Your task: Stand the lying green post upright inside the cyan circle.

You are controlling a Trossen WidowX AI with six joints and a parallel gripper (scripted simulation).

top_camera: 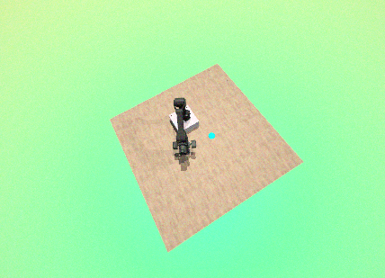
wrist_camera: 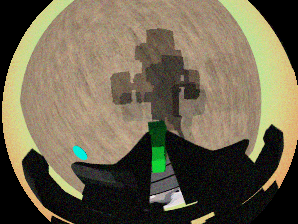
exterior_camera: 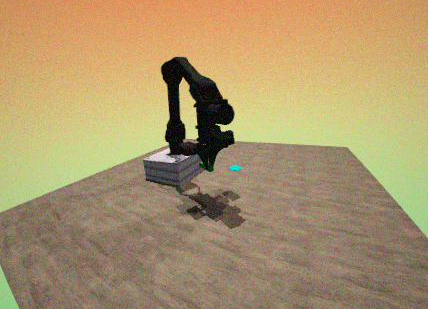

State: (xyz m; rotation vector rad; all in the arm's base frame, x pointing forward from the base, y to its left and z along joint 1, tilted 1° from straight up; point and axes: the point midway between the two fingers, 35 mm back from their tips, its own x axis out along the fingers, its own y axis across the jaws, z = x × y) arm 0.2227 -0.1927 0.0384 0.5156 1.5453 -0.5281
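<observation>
My gripper tip is now 4 cm short of the cyan circle, 27 cm to the right of it and 11 cm above it. Also, from my gripper tip: green post 2 cm behind, 1 cm to the left.
</observation>
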